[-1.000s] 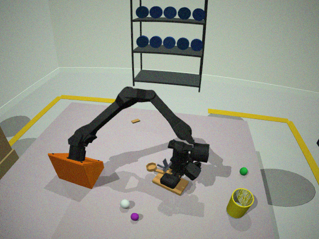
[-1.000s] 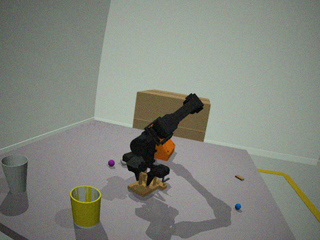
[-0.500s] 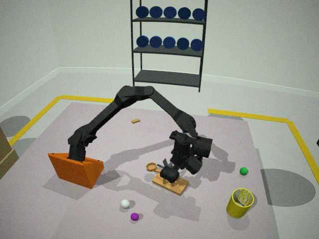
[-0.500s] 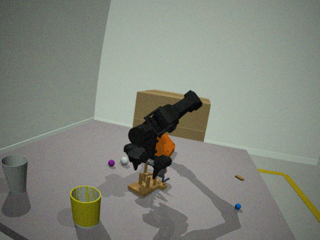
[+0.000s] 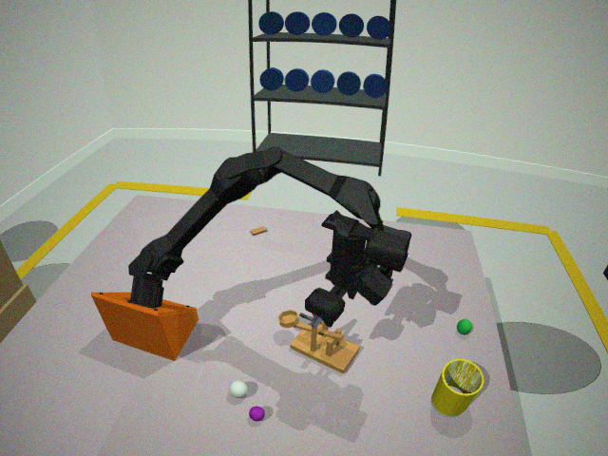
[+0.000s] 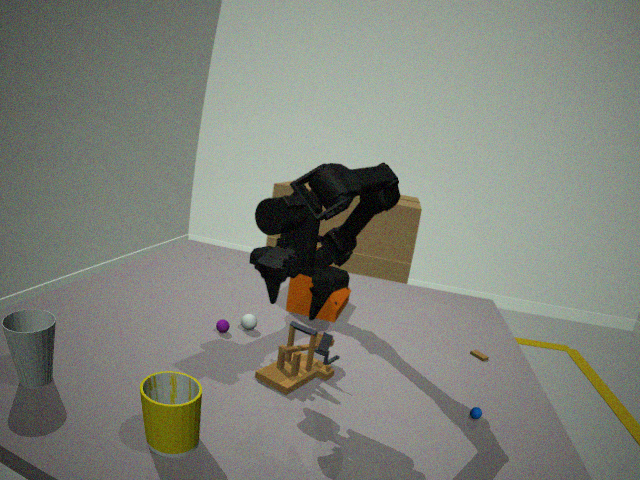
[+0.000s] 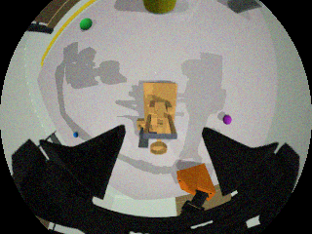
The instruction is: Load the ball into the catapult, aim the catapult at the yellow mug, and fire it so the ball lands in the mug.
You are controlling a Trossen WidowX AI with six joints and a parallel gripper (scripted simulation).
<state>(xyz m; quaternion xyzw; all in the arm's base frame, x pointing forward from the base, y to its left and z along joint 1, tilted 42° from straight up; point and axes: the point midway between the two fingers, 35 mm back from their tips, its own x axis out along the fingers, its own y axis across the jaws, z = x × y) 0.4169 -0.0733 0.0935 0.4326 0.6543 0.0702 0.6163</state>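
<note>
My gripper tip is now 18 cm to the left of the purple ball, 15 cm past it and 14 cm above it. From my gripper tip the other things lie so: wooden catapult (10 cm below, 5 cm to the left, 5 cm behind); yellow mug (25 cm ahead, 13 cm to the right, 12 cm below); white ball (20 cm behind, 13 cm below, 12 cm to the right).
</note>
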